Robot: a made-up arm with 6 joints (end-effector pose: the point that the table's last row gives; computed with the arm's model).
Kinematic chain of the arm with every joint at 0, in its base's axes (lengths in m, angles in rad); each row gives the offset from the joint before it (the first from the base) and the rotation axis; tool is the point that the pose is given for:
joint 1: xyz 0 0 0.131 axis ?
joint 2: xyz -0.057 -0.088 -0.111 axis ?
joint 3: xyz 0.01 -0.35 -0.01 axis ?
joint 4: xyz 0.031 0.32 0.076 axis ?
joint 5: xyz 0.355 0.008 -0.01 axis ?
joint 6: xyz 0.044 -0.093 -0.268 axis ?
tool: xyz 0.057 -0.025 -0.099
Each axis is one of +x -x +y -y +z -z.
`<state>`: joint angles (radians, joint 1 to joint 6).
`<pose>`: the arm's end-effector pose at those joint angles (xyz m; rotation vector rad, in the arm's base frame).
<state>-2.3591 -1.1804 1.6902 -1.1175 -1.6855 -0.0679</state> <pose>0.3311 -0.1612 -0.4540 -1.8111 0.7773 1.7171</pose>
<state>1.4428 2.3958 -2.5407 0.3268 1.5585 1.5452</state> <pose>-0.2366 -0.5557 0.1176 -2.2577 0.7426 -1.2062</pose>
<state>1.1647 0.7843 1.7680 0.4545 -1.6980 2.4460</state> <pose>-0.1396 -0.0233 -0.4319 1.4569 -1.0235 2.5504</pose>
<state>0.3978 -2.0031 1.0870 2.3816 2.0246 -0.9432</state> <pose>0.3331 -0.3821 0.3844 0.6290 -2.3215 0.1788</pose>
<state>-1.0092 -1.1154 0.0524 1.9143 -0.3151 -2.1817</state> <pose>0.1293 0.3736 0.1638 0.9454 1.1620 -2.6024</pose>
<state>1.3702 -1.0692 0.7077 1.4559 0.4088 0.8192</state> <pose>-0.4080 0.1702 0.1389 1.0349 0.7377 1.9583</pose>
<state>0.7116 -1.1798 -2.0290 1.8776 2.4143 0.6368</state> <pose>-0.4981 -0.1102 0.3362 1.1354 2.0393 1.7220</pose>
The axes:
joint 1: +z
joint 2: -x
joint 3: +y
joint 4: +z
joint 5: -x
joint 6: -z

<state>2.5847 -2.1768 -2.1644 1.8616 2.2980 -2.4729</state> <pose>0.4864 -0.0032 0.3833 -2.0489 -0.0292 1.8828</pose>
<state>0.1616 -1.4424 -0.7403 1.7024 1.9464 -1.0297</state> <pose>0.0534 -0.3903 0.5202 -1.5151 -0.9882 0.0653</pose>
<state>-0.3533 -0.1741 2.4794 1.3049 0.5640 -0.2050</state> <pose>-0.3700 0.4226 -0.0393 1.6891 1.1749 1.0812</pose>
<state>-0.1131 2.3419 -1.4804 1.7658 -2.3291 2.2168</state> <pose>-0.3670 -0.4857 0.1110 -2.5786 -0.3062 -1.3606</pose>
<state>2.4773 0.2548 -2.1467 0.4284 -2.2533 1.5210</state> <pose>0.0043 -0.5036 -0.0330 -0.1072 -1.0377 -2.9069</pose>
